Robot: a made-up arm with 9 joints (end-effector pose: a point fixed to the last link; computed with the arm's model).
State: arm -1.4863 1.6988 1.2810 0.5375 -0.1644 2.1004 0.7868 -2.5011 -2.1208
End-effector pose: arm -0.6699 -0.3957 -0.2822 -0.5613 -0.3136 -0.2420
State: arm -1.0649 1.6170 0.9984 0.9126 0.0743 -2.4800 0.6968 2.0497 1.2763
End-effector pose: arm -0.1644 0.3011 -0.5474 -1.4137 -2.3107 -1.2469
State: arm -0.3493 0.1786 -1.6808 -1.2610 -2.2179 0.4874 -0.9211 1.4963 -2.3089
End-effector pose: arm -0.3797 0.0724 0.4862 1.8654 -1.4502 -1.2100
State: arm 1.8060 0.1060 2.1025 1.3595 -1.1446 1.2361 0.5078 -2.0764 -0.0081
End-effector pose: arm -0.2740 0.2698 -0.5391 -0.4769 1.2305 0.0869
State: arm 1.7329 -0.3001 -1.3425 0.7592 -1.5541 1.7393 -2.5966 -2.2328 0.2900
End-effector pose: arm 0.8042 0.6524 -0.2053 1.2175 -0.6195 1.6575
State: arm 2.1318 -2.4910 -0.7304 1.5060 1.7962 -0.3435 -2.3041 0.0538 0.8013
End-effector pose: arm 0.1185 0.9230 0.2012 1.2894 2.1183 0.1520
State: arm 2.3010 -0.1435 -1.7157 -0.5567 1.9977 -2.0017 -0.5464 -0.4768 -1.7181
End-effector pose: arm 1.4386 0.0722 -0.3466 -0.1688 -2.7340 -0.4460
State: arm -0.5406 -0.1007 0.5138 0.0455 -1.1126 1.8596 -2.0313 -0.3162 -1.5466
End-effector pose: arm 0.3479 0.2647 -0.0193 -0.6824 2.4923 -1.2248
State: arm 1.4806 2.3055 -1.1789 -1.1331 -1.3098 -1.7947 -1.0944 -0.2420 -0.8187
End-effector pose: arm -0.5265 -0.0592 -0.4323 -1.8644 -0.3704 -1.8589
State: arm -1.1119 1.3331 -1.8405 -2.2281 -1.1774 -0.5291 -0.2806 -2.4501 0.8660
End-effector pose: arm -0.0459 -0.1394 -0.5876 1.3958 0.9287 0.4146
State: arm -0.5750 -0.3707 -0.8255 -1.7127 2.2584 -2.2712 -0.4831 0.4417 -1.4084
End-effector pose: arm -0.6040 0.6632 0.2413 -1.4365 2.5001 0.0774
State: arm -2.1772 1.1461 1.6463 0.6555 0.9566 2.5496 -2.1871 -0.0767 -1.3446
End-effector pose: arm 0.2608 -0.7351 -0.6327 -2.1813 -1.1985 -1.1345
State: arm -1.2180 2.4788 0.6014 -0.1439 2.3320 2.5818 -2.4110 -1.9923 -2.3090
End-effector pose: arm 0.1471 -0.1028 -0.4807 1.2558 1.5201 1.6125
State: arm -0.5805 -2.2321 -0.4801 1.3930 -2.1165 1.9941 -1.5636 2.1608 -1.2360
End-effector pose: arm 0.1745 -0.3622 -0.1414 1.3784 -0.2038 -1.0194
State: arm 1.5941 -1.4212 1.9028 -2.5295 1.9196 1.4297 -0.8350 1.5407 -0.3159
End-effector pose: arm 0.4477 0.6793 -0.2269 -1.9807 -0.2623 0.3941
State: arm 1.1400 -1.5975 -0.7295 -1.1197 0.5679 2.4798 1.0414 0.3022 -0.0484
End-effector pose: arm 0.1926 0.4485 -0.0385 2.0144 0.5468 0.8913
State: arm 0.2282 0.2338 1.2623 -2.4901 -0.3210 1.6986 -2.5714 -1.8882 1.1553
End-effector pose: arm -0.0587 -0.2148 0.3376 -2.1473 1.6455 -0.7117
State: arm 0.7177 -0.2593 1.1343 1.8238 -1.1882 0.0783 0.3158 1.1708 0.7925
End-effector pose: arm -0.1459 -0.1652 -0.5589 2.0817 1.5075 -0.5196
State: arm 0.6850 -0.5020 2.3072 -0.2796 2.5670 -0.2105 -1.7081 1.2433 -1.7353
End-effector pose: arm -1.0754 0.5683 -0.0083 -0.5795 0.9949 1.5219
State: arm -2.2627 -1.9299 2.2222 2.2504 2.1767 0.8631 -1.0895 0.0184 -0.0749
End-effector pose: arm 0.8359 -0.1474 -0.4386 1.6414 1.5989 -2.0164
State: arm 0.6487 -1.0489 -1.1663 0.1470 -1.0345 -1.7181 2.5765 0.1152 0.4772
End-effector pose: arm 0.2288 0.4078 -0.0519 -1.2155 -1.2720 -2.0461
